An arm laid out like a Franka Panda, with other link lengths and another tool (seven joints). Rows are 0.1 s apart.
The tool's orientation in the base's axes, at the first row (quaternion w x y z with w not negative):
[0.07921 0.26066 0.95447 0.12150]
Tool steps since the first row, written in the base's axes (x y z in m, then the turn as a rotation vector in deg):
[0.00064 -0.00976 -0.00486 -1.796 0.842 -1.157]
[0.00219 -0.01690 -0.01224 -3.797 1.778 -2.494]
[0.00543 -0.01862 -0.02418 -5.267 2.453 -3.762]
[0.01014 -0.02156 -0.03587 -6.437 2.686 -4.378]
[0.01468 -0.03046 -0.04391 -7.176 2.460 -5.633]
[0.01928 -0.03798 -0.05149 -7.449 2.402 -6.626]
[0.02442 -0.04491 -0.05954 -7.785 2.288 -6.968]
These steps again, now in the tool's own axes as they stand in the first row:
[-0.00516 -0.00917 0.00293 2.066 -0.473 0.884]
[-0.00952 -0.01640 0.00897 4.371 -1.014 1.913]
[-0.01212 -0.01955 0.02078 6.084 -1.500 2.941]
[-0.01663 -0.02294 0.03243 7.254 -2.034 3.325]
[-0.02439 -0.03040 0.03941 7.877 -2.919 4.325]
[-0.03152 -0.03654 0.04622 8.167 -3.369 5.207]
[-0.03877 -0.04207 0.05371 8.424 -3.718 5.441]

